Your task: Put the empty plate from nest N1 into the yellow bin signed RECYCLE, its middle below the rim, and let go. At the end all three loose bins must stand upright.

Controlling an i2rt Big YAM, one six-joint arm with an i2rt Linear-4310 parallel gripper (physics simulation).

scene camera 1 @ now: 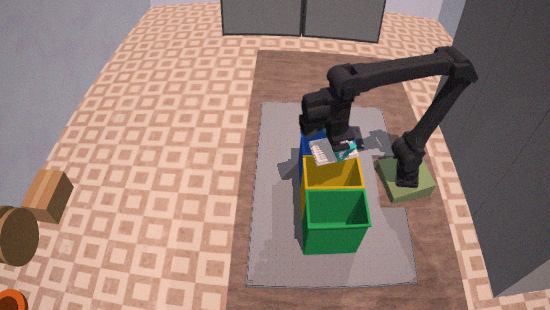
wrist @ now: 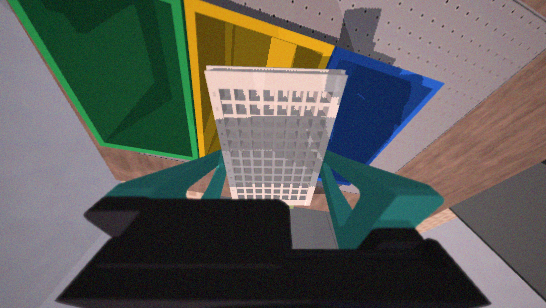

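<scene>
The white plate with a grid of square wells is held level between the teal fingers of my gripper, which is shut on its two long sides. The plate is up in the air above the bins. In the wrist view it overlaps the yellow bin and the near edge of the blue bin. The yellow bin stands upright between the other two; its sign does not show. The nest N1 is hard to make out behind the gripper in the scene view.
The green bin stands upright in front of the yellow one, the blue bin behind it, partly hidden by the gripper. The bins stand on a grey perforated mat. The arm's base sits on a green block at the right.
</scene>
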